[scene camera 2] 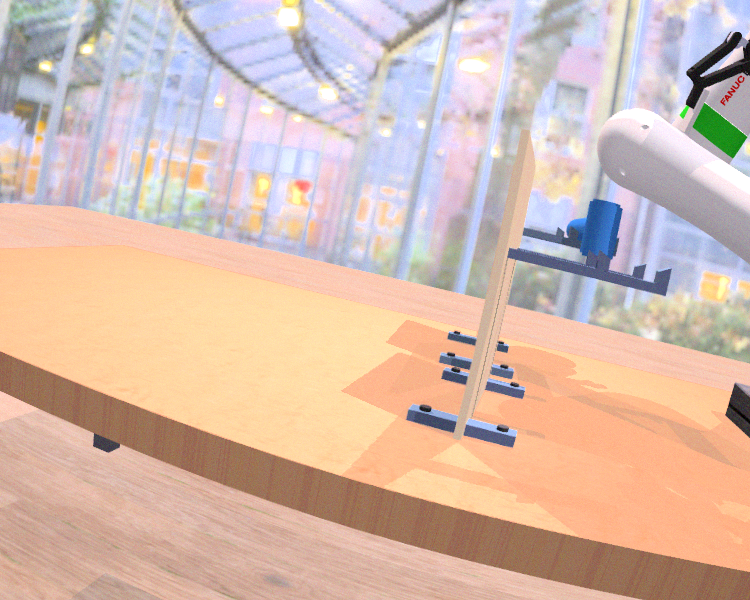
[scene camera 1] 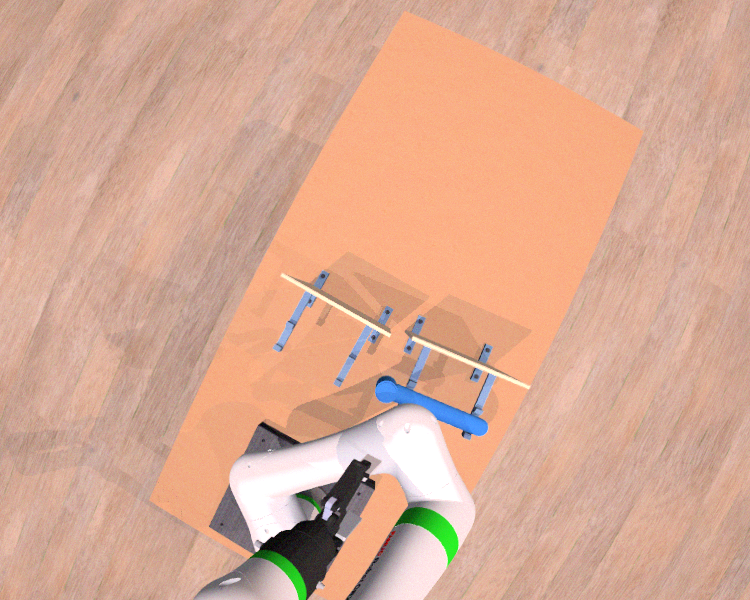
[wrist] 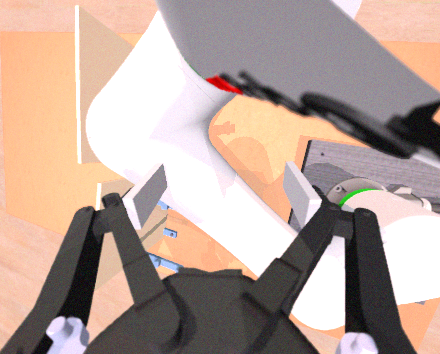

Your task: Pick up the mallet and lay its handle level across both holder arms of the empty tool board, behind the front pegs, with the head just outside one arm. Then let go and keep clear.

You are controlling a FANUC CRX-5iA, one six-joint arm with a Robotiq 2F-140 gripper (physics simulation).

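Seen in the pictures: gripper, fingertip midpoint: (scene camera 2: 720, 152) (scene camera 1: 364, 488) (wrist: 223, 174); arm's base, origin of the base link: (scene camera 1: 305, 505) (wrist: 355, 205).
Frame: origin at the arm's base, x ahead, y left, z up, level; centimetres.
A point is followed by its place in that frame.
Note:
The blue mallet (scene camera 1: 437, 409) {x 41.6, y -22.8, z 20.8 cm} (scene camera 2: 603, 228) {x 42.9, y -8.6, z 19.1 cm} lies across the holder arms of the right board (scene camera 1: 469, 361) {x 54.1, y -24.8, z 27.8 cm} in scene camera 1, its head at the left end, beyond the left arm. The other tool board (scene camera 1: 337, 306) {x 57.0, y 3.9, z 24.9 cm} (scene camera 2: 526, 193) {x 56.3, y 2.5, z 20.3 cm} stands upright, with two empty holder arms (scene camera 1: 295, 317) {x 51.4, y 14.1, z 13.9 cm} (scene camera 1: 356, 355) {x 47.1, y -2.3, z 13.9 cm} reaching toward the robot. My gripper (scene camera 1: 367, 469) (wrist: 223, 174) {x 25.8, y -11.7, z 34.7 cm} is open and empty, well apart from the mallet. Its fingers are spread wide in the wrist view, with the arm's white link behind them. The mallet does not show in the wrist view.
The robot's folded white arm (scene camera 1: 406, 450) {x 36.6, y -16.4, z 38.6 cm} (scene camera 2: 675, 162) {x 35.1, y -6.5, z 30.2 cm} is close to the mallet handle in scene camera 1. The dark base plate (scene camera 1: 234, 506) {x -8.5, y 20.0, z -1.2 cm} is near the table's (scene camera 1: 487, 162) {x 108.9, y -22.0, z -4.7 cm} lower left end. The two boards stand side by side with a narrow gap, on blue bolted feet.

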